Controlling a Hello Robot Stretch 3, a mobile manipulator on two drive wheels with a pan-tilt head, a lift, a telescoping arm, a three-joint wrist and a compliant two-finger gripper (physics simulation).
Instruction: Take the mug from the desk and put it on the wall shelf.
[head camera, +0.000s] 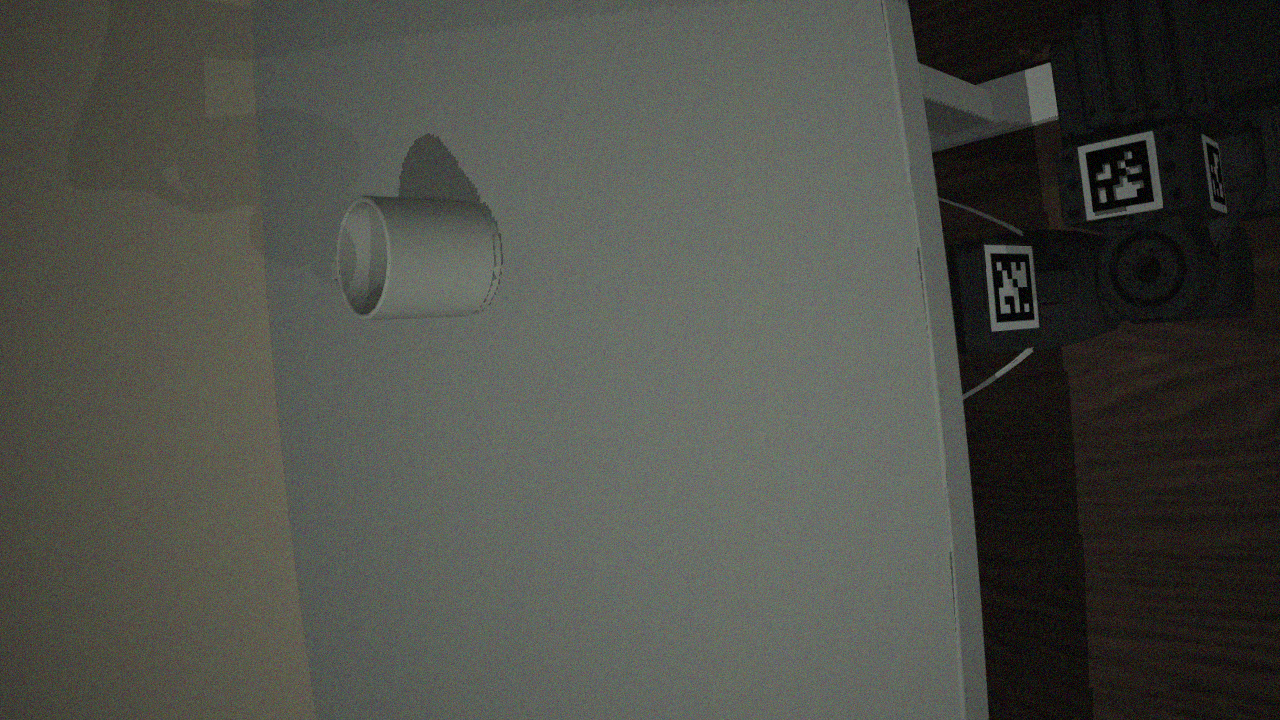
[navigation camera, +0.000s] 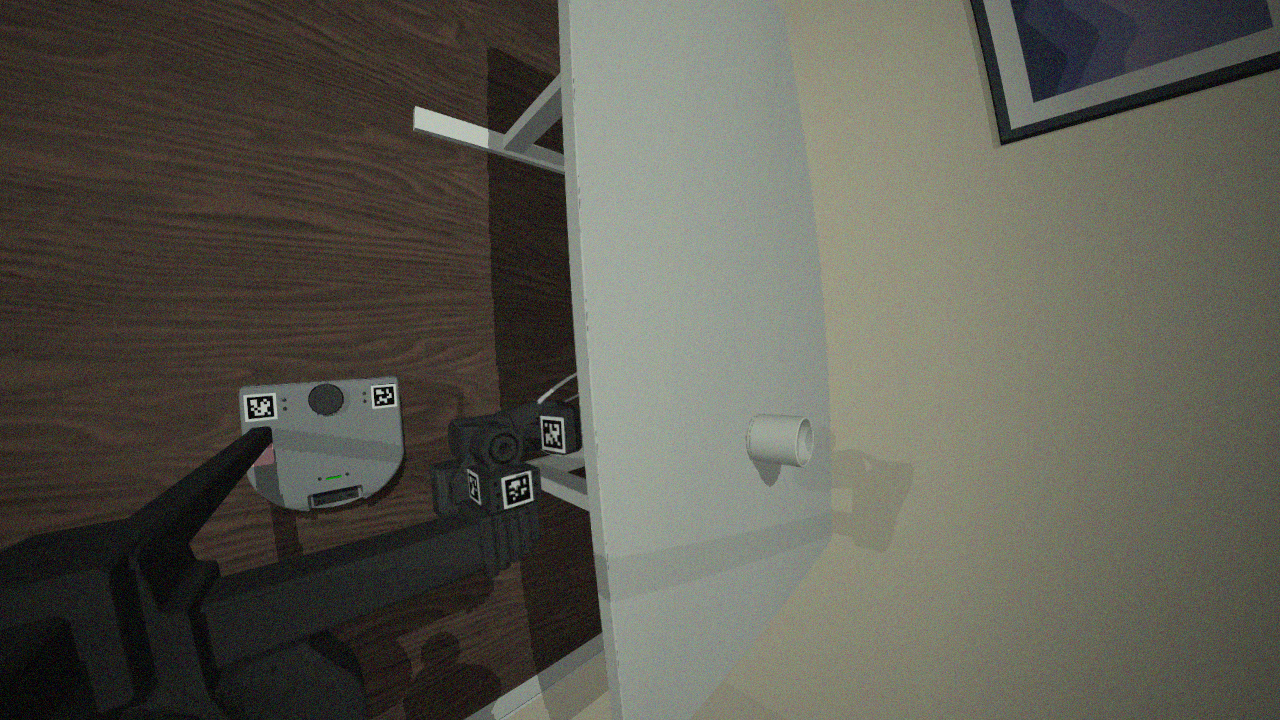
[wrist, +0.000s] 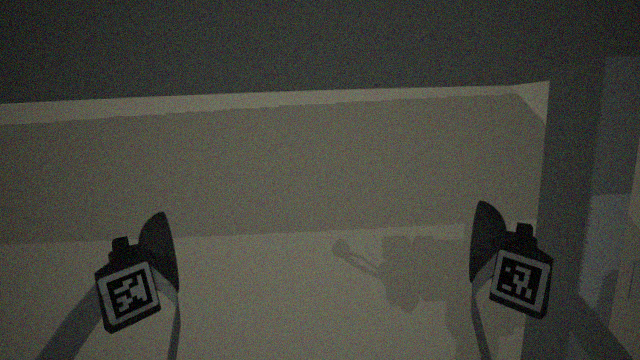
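Note:
The pale mug (head camera: 438, 259) (navigation camera: 774, 439) stands upright on the light grey desk (head camera: 671, 501) (navigation camera: 689, 268), near its back edge by the wall. My gripper (wrist: 322, 235) is open in the wrist view, with its two fingertips wide apart and nothing between them. In the head and navigation views my wrist is at the desk's front edge, lower than the desk top, and the fingertips are hidden under it. The desk's dark underside (wrist: 300, 40) spans the top of the wrist view. The mug does not show in the wrist view. The wall shelf does not show in these views.
The wall (head camera: 134, 402) (navigation camera: 1029, 358) (wrist: 300, 165) rises behind the desk, with a framed picture (navigation camera: 1003, 107) on it. White desk supports (head camera: 993, 102) (navigation camera: 452, 127) reach below the desk top. A dark grey upright (wrist: 567, 165) stands right of the fingers. My base (navigation camera: 340, 447) is on the wooden floor.

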